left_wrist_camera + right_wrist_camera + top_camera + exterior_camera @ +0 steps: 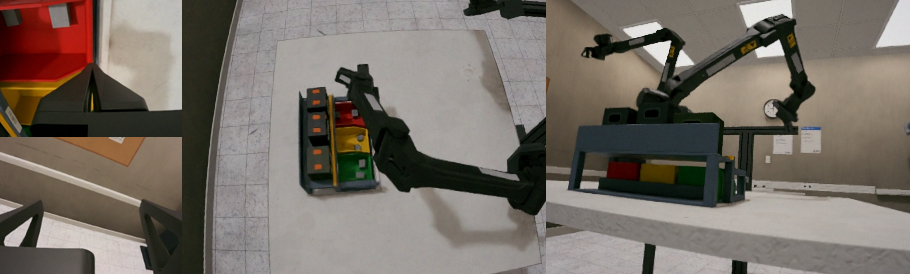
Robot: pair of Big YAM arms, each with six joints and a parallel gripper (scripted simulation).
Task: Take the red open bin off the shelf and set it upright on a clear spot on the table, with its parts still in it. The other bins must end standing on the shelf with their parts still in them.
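The red bin lies 90 mm ahead of my left hand and 80 mm below it. Round my left hand: green bin: 220 mm to the left, 80 mm below, 80 mm ahead; yellow bin: 110 mm to the left, 80 mm below, 80 mm ahead.
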